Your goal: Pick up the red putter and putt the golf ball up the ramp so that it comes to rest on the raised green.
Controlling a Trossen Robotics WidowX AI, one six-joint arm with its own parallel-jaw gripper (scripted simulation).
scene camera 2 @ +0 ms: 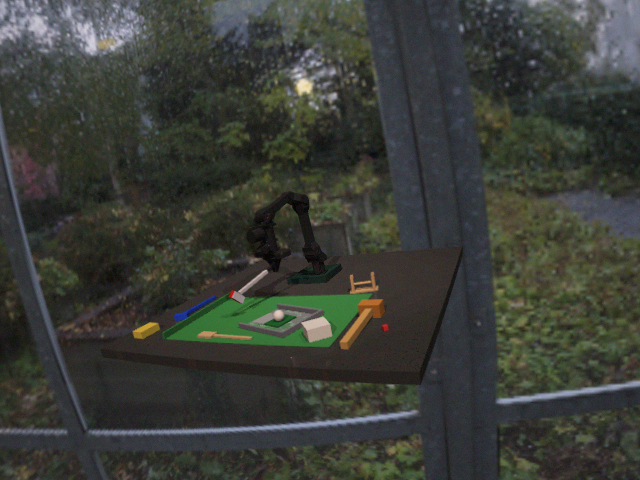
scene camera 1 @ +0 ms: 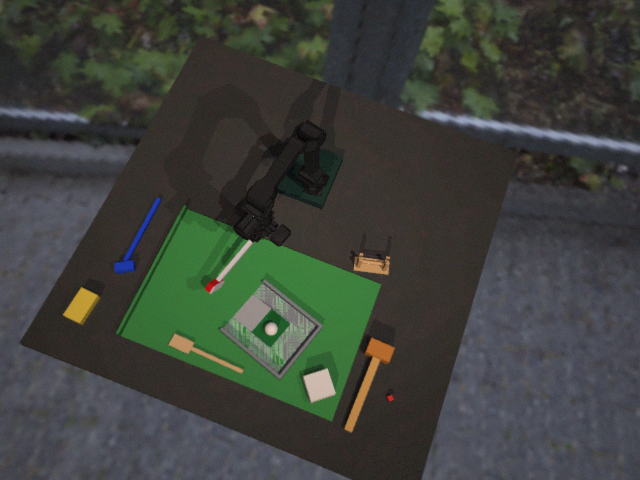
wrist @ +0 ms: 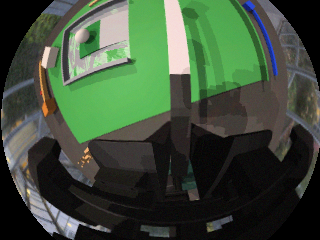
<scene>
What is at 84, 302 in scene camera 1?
A yellow block.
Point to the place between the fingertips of the gripper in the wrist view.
At 176, 124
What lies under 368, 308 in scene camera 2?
An orange mallet.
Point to an orange mallet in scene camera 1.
At 379, 351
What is the gripper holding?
A red putter.
</scene>
